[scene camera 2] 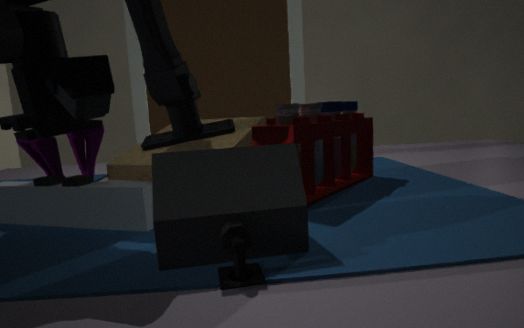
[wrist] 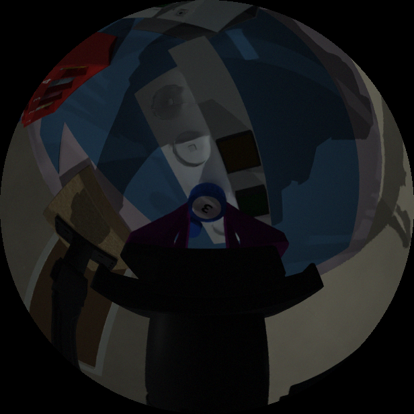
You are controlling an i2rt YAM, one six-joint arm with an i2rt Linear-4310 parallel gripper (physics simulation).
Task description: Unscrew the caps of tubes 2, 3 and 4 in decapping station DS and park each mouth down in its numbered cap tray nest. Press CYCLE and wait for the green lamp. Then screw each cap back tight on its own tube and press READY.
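Where they show: arm's base, link origin: (scene camera 2: 189, 136).
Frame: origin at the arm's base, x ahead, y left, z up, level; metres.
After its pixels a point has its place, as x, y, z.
My gripper (scene camera 2: 72, 173) {0.304, -0.118, -0.039} (wrist: 206, 207) has purple fingers and is shut on a blue cap (wrist: 206, 202) marked 3. It hangs low over the pale decapping station (scene camera 2: 75, 205) {0.376, -0.090, -0.044} (wrist: 210, 82). The cap's underside and any tube beneath it are hidden. Another blue cap (wrist: 196, 229) shows lower, partly behind the left finger in the wrist view. Pale round parts, one at mid-station (wrist: 192, 148) and a fainter one (wrist: 170, 102) farther up, lie on the station. Beside them are an amber-brown square (wrist: 239, 151) and a dark green square (wrist: 251, 200).
A red rack (scene camera 2: 272, 134) {0.364, 0.127, 0.016} (wrist: 95, 52) with clear and blue tops stands right of the station in the scene view. A tan block (scene camera 2: 132, 167) {0.093, -0.104, -0.048} (wrist: 82, 210) carries a black stand (scene camera 2: 187, 131) {0.035, 0.000, 0.012}. A grey box (scene camera 2: 227, 185) {0.483, 0.072, -0.012} stands in front. Blue mat (scene camera 2: 400, 215) {0.431, 0.245, -0.069} lies below.
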